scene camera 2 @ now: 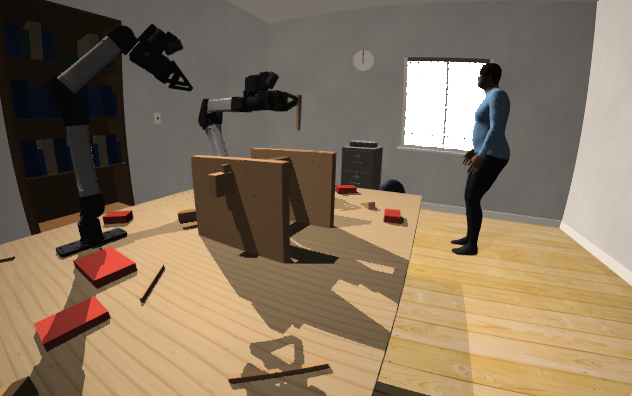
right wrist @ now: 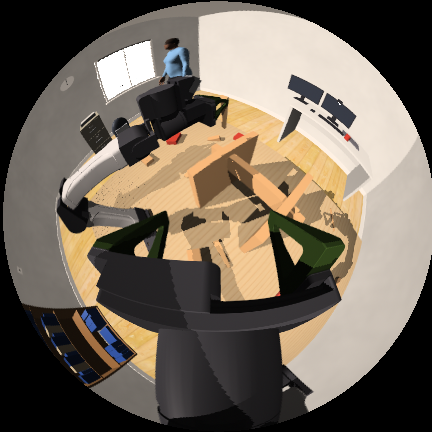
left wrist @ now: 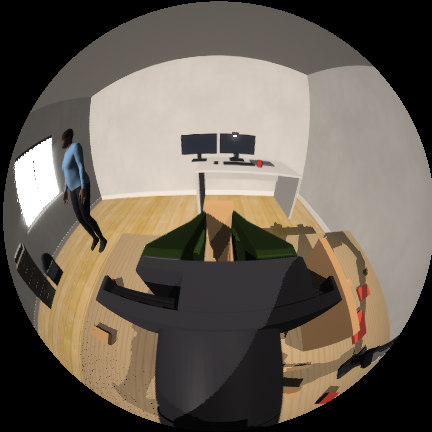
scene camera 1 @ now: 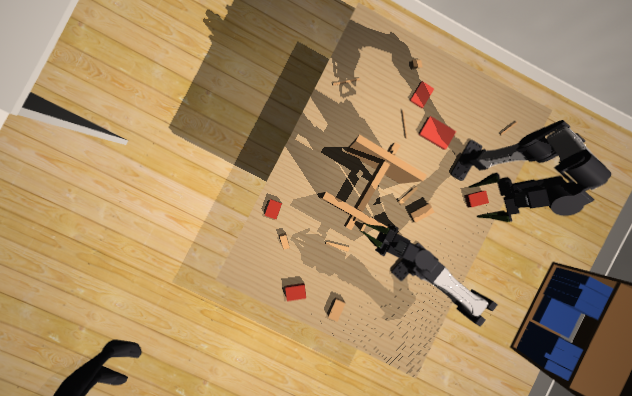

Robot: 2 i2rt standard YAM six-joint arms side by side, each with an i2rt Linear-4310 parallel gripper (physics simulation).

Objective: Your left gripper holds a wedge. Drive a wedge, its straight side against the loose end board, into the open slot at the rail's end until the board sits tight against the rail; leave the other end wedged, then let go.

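Frame: origin at the left arm's base, x ahead, y left, z up, level; centimetres.
Seen in the pictures: left gripper, fingertip midpoint: (scene camera 2: pixel 299 99) (right wrist: pixel 224 100) (left wrist: pixel 218 216) (scene camera 1: pixel 361 226); right gripper, fingertip midpoint: (scene camera 2: pixel 190 87) (right wrist: pixel 217 215) (scene camera 1: pixel 472 201); right arm's base, link origin: (scene camera 2: pixel 93 242) (scene camera 1: pixel 465 160).
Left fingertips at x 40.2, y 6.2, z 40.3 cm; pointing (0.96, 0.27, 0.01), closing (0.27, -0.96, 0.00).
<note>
Offsets run from my left fingertips to a thing's top centre. "pt": to the spot under its first point.
My left gripper (scene camera 1: pixel 365 228) (scene camera 2: pixel 296 101) (left wrist: pixel 218 216) is shut on a tan wedge {dz +1.6, dx -0.3, dy +0.1 cm} (scene camera 2: pixel 298 117) (left wrist: pixel 218 207) (right wrist: pixel 224 118), which hangs point down in the air. It is higher than the loose end board {dz -16.6, dx -0.4, dy -3.9 cm} (scene camera 1: pixel 345 204) (scene camera 2: pixel 317 187) (right wrist: pixel 225 167) and shows near the rail's end in scene camera 1. The rail {dz -18.7, dx +2.6, dy -16.7 cm} (scene camera 1: pixel 372 186) (right wrist: pixel 267 190) joins this board to the other end board {dz -16.6, dx +5.4, dy -29.2 cm} (scene camera 1: pixel 390 157) (scene camera 2: pixel 245 200). Beyond that board, the rail's end {pt dz -21.9, dx +8.1, dy -35.3 cm} (scene camera 2: pixel 218 184) carries an upright wedge {pt dz -18.8, dx +6.4, dy -31.9 cm} (scene camera 2: pixel 226 168). The open slot cannot be made out. My right gripper (scene camera 2: pixel 190 88) (right wrist: pixel 217 215) is open and empty, raised above the table.
Red blocks {dz -38.5, dx -6.6, dy -62.0 cm} (scene camera 1: pixel 437 132) {dz -39.0, dx +11.8, dy -70.3 cm} (scene camera 1: pixel 422 94) {dz -37.9, dx +26.8, dy +20.2 cm} (scene camera 1: pixel 272 209) {dz -37.6, dx -8.2, dy +42.1 cm} (scene camera 1: pixel 295 291) and tan blocks {dz -37.8, dx -27.6, dy -27.9 cm} (scene camera 1: pixel 421 212) {dz -37.8, dx -28.7, dy +35.1 cm} (scene camera 1: pixel 336 309) {dz -37.7, dx +12.3, dy +27.9 cm} (scene camera 1: pixel 284 240) lie around the frame. Thin sticks {dz -39.4, dx +8.1, dy -54.0 cm} (scene camera 1: pixel 403 123) {dz -39.5, dx -8.3, dy +12.1 cm} (scene camera 1: pixel 337 245) lie on the table. A person (scene camera 2: pixel 492 120) stands beyond the table.
</note>
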